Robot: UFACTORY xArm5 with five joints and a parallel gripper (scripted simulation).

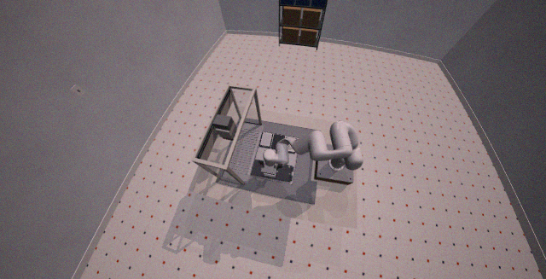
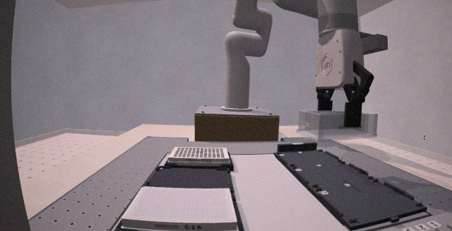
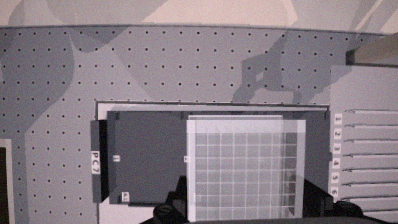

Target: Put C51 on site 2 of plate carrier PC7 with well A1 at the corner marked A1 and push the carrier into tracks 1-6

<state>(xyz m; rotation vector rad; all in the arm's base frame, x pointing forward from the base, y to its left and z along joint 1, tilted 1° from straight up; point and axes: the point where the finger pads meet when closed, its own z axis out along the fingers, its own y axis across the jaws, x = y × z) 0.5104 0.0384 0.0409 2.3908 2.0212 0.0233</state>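
Now: hand 10 cm above the plate carrier PC7. Round my hand: instrument frame post: 41 cm ahead, 7 cm to the left, 13 cm above; then nest S2: 5 cm behind, 26 cm to the right, 11 cm below.
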